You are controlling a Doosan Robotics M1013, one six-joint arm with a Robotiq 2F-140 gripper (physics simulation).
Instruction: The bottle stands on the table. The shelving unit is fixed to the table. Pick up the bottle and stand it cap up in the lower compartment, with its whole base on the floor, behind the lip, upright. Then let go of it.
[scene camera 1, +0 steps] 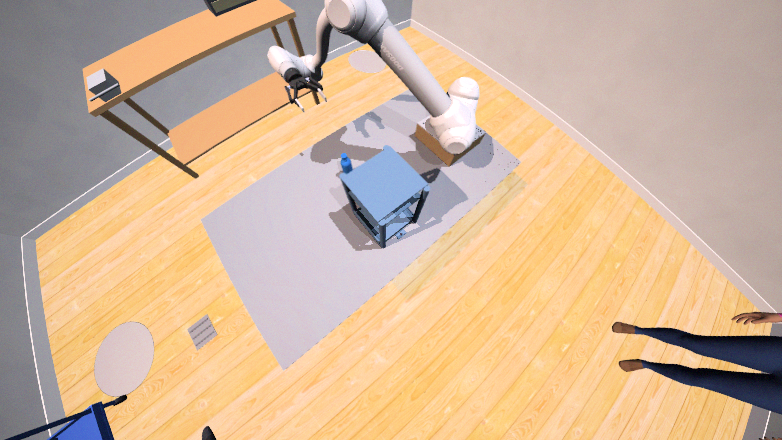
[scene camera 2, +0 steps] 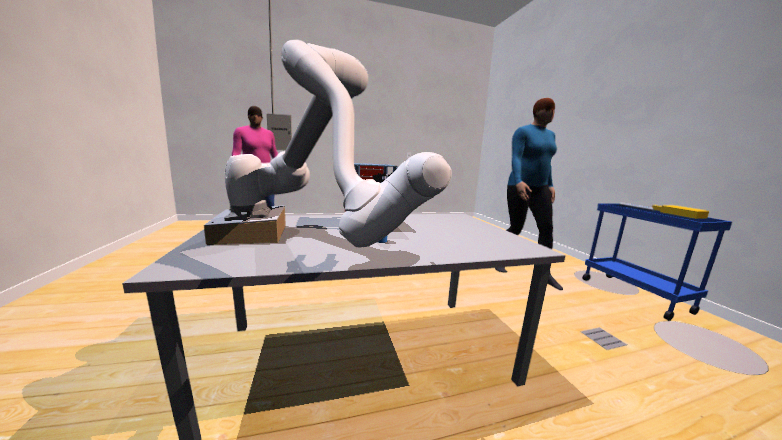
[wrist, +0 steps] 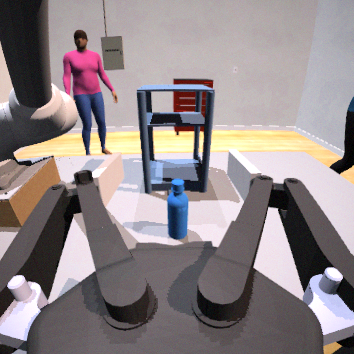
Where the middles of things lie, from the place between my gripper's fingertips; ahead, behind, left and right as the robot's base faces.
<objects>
My hand is 230 mm above the blue bottle [wrist: 177, 202], 210 mm to the right of it and 30 mm short of it. From my hand the other things lie so: blue shelving unit [scene camera 1: 384, 187] (530 mm to the left, 140 mm below, 60 mm ahead).
</objects>
